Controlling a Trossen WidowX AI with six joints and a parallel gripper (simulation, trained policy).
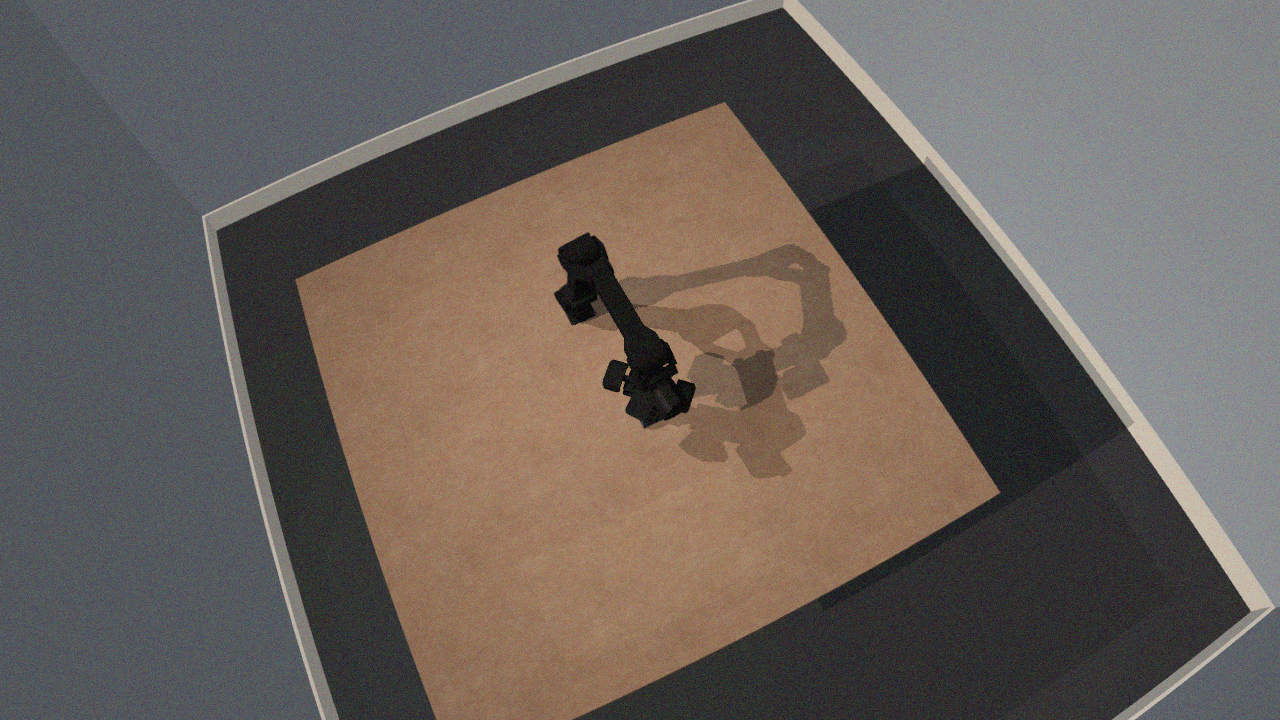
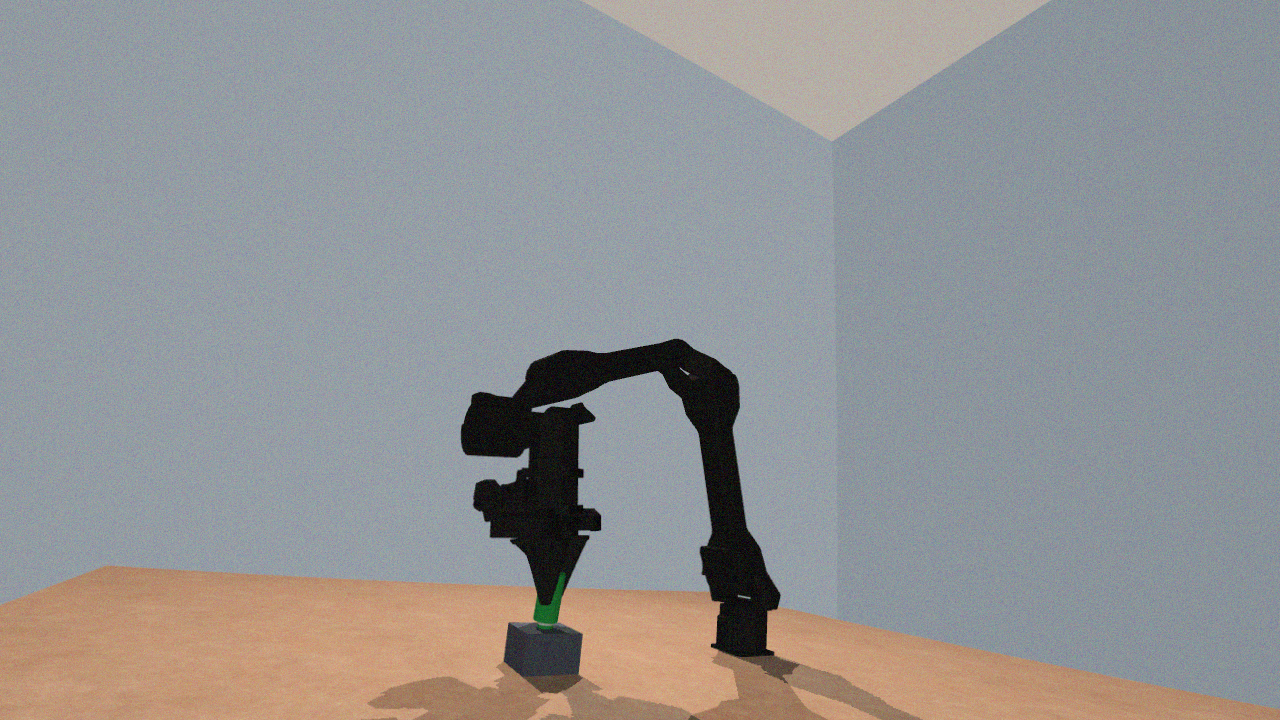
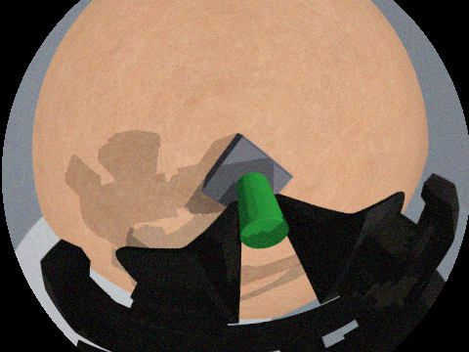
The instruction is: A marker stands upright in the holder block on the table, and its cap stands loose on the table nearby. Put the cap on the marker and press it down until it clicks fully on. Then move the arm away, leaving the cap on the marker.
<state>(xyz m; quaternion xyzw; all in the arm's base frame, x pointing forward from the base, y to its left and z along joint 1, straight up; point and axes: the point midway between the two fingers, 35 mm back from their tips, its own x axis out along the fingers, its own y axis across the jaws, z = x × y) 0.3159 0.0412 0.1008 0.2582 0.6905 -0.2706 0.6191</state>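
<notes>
My gripper tip is 1 cm below the green marker. Also, from my gripper tip: green cap (1 cm above); then grey holder block (5 cm below).
</notes>
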